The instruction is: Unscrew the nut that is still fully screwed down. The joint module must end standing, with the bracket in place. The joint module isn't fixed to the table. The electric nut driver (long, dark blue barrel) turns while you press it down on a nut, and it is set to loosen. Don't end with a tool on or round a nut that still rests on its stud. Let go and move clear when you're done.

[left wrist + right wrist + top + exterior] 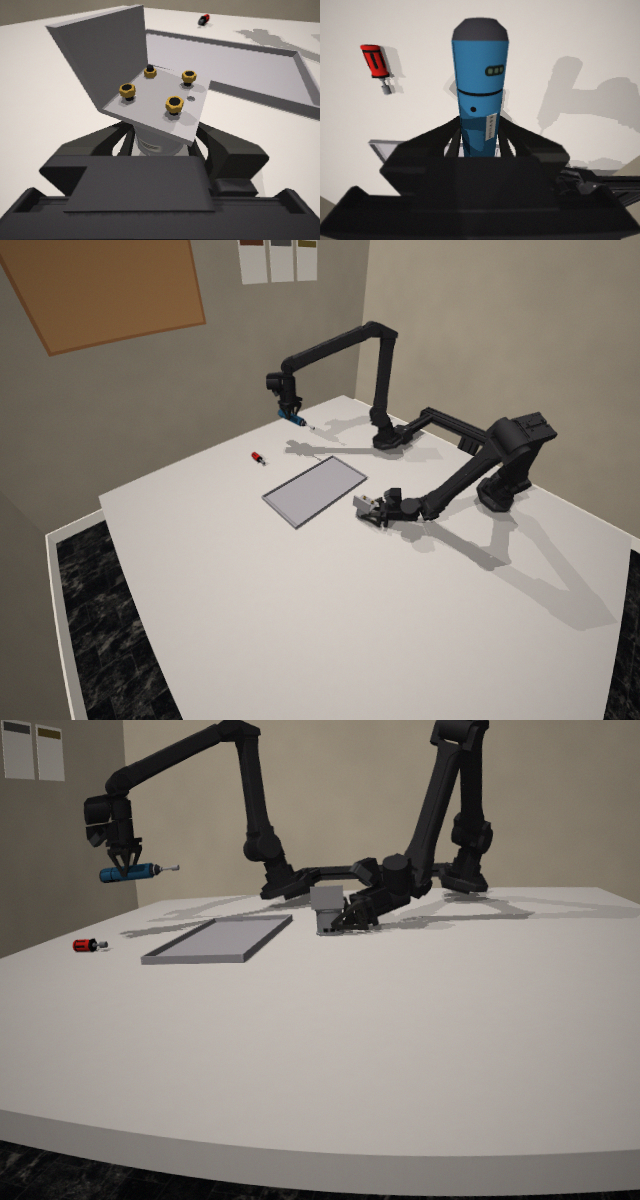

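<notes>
Right now my left hand is 10 mm below the joint module. Also, from my left hand: short red-handled tool 90 mm ahead, 570 mm to the right, 10 mm below; l-shaped bracket 50 mm above; grey tray 30 mm ahead, 240 mm to the right, 20 mm below.
</notes>
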